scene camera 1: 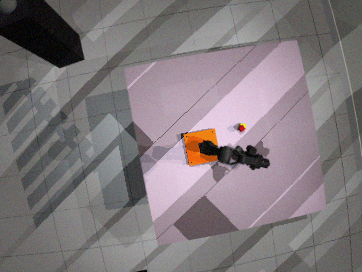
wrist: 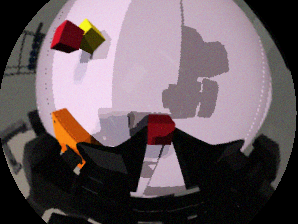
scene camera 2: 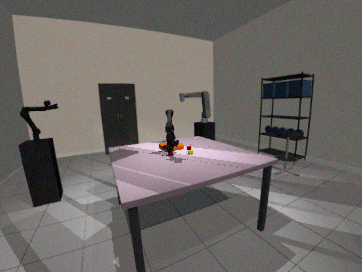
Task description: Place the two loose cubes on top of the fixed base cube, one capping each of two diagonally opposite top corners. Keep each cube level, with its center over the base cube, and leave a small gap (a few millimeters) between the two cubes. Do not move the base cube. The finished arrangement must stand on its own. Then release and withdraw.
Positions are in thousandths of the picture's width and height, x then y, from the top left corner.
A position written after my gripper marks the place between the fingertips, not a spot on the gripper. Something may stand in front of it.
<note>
My gripper (wrist: 535,578) holds a red cube (wrist: 539,569). Also in view: a red cube (wrist: 227,176).
</note>
